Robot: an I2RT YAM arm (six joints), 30 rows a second.
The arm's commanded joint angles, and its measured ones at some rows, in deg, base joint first. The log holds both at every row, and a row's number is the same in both.
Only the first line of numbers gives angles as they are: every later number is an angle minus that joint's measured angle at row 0.
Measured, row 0: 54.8, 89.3, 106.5, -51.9, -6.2, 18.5
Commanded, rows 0 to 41: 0.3, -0.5, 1.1, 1.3, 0.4, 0.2; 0.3, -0.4, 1.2, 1.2, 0.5, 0.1; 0.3, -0.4, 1.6, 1.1, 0.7, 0.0; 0.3, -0.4, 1.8, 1.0, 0.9, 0.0; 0.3, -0.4, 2.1, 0.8, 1.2, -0.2; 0.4, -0.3, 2.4, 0.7, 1.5, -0.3; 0.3, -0.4, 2.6, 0.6, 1.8, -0.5; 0.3, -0.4, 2.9, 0.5, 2.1, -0.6; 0.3, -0.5, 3.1, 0.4, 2.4, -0.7; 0.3, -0.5, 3.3, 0.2, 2.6, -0.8; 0.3, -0.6, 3.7, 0.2, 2.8, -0.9; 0.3, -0.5, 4.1, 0.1, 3.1, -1.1; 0.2, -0.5, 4.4, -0.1, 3.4, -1.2; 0.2, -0.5, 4.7, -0.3, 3.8, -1.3; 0.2, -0.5, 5.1, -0.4, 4.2, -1.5; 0.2, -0.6, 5.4, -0.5, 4.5, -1.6; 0.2, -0.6, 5.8, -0.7, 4.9, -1.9; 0.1, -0.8, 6.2, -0.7, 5.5, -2.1; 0.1, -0.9, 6.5, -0.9, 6.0, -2.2; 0.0, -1.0, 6.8, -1.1, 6.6, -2.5; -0.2, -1.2, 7.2, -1.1, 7.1, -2.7; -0.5, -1.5, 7.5, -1.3, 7.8, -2.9; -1.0, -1.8, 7.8, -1.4, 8.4, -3.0; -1.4, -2.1, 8.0, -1.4, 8.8, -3.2; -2.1, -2.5, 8.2, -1.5, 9.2, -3.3; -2.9, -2.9, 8.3, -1.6, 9.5, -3.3; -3.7, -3.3, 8.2, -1.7, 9.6, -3.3; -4.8, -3.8, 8.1, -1.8, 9.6, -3.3; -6.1, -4.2, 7.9, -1.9, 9.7, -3.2; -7.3, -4.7, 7.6, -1.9, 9.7, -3.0; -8.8, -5.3, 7.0, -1.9, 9.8, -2.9; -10.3, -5.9, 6.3, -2.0, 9.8, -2.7; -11.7, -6.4, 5.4, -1.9, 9.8, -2.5; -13.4, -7.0, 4.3, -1.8, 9.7, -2.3; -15.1, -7.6, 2.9, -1.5, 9.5, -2.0; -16.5, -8.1, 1.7, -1.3, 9.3, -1.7; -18.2, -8.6, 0.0, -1.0, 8.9, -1.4; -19.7, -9.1, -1.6, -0.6, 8.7, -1.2; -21.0, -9.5, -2.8, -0.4, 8.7, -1.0; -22.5, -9.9, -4.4, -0.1, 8.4, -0.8; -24.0, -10.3, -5.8, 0.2, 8.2, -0.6; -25.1, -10.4, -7.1, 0.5, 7.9, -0.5
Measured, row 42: -23.0, -9.2, -4.8, -1.5, 8.0, -1.5
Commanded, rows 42 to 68: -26.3, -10.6, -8.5, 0.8, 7.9, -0.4; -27.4, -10.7, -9.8, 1.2, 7.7, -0.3; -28.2, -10.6, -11.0, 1.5, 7.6, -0.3; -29.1, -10.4, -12.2, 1.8, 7.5, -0.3; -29.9, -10.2, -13.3, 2.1, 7.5, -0.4; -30.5, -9.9, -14.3, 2.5, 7.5, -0.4; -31.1, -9.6, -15.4, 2.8, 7.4, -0.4; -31.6, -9.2, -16.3, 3.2, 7.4, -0.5; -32.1, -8.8, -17.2, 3.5, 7.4, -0.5; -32.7, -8.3, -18.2, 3.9, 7.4, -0.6; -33.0, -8.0, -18.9, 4.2, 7.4, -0.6; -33.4, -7.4, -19.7, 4.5, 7.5, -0.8; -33.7, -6.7, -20.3, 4.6, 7.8, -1.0; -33.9, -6.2, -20.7, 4.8, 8.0, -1.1; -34.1, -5.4, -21.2, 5.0, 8.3, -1.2; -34.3, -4.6, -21.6, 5.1, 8.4, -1.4; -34.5, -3.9, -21.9, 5.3, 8.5, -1.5; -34.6, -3.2, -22.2, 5.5, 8.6, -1.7; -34.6, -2.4, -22.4, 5.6, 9.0, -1.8; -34.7, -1.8, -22.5, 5.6, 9.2, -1.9; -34.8, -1.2, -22.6, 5.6, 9.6, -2.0; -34.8, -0.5, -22.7, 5.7, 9.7, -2.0; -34.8, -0.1, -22.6, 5.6, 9.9, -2.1; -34.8, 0.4, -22.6, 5.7, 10.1, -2.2; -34.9, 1.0, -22.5, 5.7, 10.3, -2.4; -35.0, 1.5, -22.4, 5.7, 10.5, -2.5; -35.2, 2.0, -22.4, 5.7, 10.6, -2.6
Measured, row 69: -34.7, 1.7, -23.0, 4.5, 8.5, -1.9
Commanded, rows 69 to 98: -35.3, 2.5, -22.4, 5.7, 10.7, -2.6; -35.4, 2.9, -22.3, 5.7, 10.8, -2.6; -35.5, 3.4, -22.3, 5.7, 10.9, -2.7; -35.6, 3.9, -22.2, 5.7, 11.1, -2.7; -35.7, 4.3, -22.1, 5.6, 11.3, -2.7; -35.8, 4.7, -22.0, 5.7, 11.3, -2.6; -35.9, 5.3, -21.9, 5.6, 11.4, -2.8; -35.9, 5.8, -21.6, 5.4, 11.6, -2.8; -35.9, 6.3, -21.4, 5.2, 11.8, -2.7; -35.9, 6.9, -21.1, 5.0, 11.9, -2.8; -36.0, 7.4, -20.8, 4.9, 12.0, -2.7; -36.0, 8.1, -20.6, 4.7, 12.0, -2.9; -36.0, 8.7, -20.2, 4.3, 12.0, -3.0; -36.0, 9.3, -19.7, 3.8, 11.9, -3.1; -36.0, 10.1, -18.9, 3.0, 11.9, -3.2; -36.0, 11.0, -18.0, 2.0, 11.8, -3.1; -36.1, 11.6, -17.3, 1.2, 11.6, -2.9; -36.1, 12.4, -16.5, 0.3, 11.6, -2.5; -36.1, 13.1, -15.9, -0.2, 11.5, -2.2; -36.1, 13.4, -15.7, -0.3, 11.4, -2.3; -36.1, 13.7, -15.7, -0.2, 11.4, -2.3; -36.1, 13.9, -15.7, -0.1, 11.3, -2.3; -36.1, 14.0, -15.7, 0.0, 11.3, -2.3; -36.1, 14.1, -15.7, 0.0, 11.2, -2.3; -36.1, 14.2, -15.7, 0.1, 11.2, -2.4; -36.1, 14.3, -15.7, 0.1, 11.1, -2.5; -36.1, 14.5, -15.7, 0.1, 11.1, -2.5; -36.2, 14.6, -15.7, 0.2, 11.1, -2.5; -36.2, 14.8, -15.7, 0.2, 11.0, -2.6; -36.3, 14.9, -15.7, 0.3, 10.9, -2.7
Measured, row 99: -35.9, 14.2, -16.9, 1.2, 10.3, -2.6
